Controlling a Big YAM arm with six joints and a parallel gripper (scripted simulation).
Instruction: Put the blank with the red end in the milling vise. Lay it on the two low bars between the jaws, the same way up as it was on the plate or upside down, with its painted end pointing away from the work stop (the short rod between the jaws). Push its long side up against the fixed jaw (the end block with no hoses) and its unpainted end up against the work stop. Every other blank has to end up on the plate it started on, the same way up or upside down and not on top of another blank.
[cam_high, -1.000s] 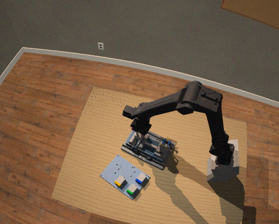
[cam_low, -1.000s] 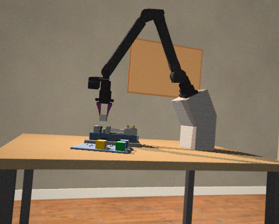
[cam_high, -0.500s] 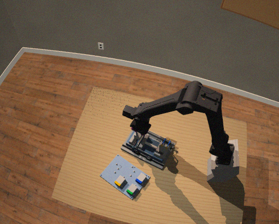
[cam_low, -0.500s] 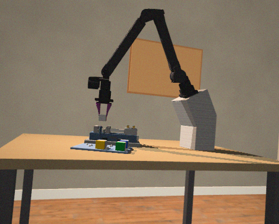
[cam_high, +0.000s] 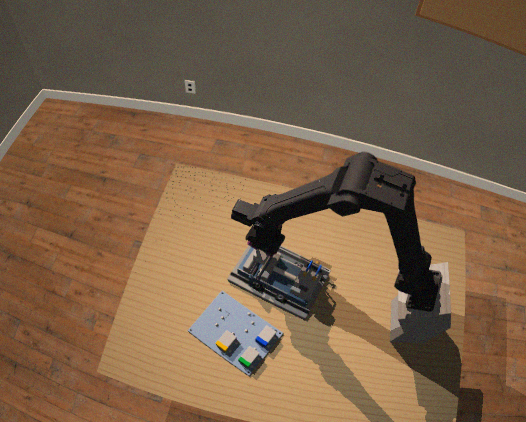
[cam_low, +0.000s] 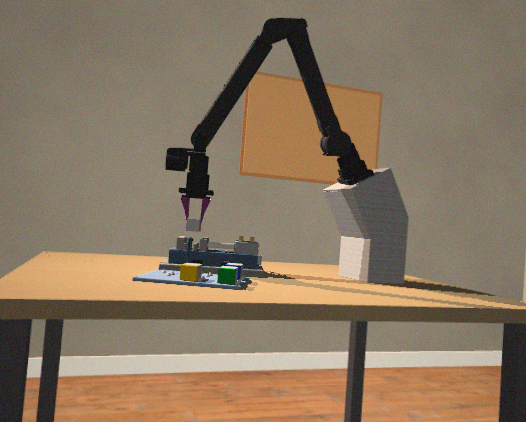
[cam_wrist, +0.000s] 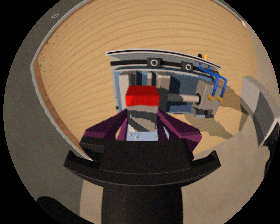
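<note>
The milling vise is 7 cm behind my hand, 1 cm to the left of it and 11 cm below it. Also, from my hand: blue-ended blank: 12 cm behind, 23 cm to the left, 13 cm below; then red-ended blank: 2 cm below; then grey block with hoses: 16 cm behind, 2 cm to the left, 7 cm below.
</note>
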